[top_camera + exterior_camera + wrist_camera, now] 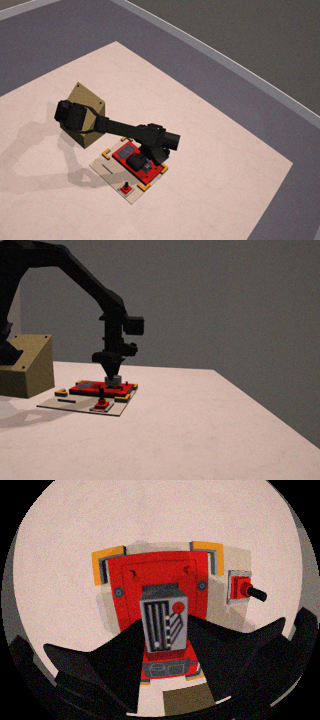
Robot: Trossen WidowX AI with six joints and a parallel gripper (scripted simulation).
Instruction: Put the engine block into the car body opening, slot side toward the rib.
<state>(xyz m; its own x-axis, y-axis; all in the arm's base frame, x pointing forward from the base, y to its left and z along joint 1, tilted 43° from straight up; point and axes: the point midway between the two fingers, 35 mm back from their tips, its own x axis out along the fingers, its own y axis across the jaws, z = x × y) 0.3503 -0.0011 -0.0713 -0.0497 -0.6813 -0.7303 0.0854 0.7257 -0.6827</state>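
Right now the black peg is 12 cm to the right of my gripper tip and 2 cm below it. From my gripper tip the other things lie so: grey engine block (1 cm below).
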